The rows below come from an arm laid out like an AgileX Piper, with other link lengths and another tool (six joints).
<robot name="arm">
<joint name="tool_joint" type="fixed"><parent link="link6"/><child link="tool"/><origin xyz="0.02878 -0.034 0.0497" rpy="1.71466 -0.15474 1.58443"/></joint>
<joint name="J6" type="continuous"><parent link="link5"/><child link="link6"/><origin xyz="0.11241 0 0.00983"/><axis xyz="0.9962 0 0.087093"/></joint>
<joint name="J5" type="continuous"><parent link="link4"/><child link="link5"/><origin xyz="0 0 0"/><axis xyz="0 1 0"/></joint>
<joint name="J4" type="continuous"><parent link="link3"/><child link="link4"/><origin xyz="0.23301 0 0.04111"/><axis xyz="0.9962 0 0.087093"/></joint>
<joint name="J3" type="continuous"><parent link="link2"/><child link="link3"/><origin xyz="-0.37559 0 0.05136"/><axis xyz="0 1 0"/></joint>
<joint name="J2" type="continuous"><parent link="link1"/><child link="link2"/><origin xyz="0 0 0"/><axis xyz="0 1 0"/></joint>
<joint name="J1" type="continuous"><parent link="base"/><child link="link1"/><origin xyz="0 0 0.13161"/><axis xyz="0 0 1"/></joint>
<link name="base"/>
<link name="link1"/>
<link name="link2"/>
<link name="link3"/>
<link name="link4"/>
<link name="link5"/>
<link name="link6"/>
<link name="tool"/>
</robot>
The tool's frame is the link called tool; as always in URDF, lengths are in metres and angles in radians. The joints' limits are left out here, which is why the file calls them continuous.
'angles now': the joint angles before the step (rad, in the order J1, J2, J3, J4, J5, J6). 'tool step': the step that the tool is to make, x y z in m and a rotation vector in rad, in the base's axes. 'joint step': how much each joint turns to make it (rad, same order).
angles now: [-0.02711 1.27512 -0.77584 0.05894 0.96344 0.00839]
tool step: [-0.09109 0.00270 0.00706 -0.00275 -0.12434 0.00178]
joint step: [0.00006 -0.32536 0.16902 -0.00002 0.03202 0.00007]
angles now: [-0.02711 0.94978 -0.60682 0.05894 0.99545 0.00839]
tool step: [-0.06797 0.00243 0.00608 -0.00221 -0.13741 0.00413]
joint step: [-0.00004 -0.28541 0.04797 0.00003 0.10010 0.00181]
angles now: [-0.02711 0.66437 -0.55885 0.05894 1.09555 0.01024]
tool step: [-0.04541 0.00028 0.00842 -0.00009 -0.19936 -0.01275]
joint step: [0.00003 -0.23117 0.00243 -0.00333 0.02865 0.01661]
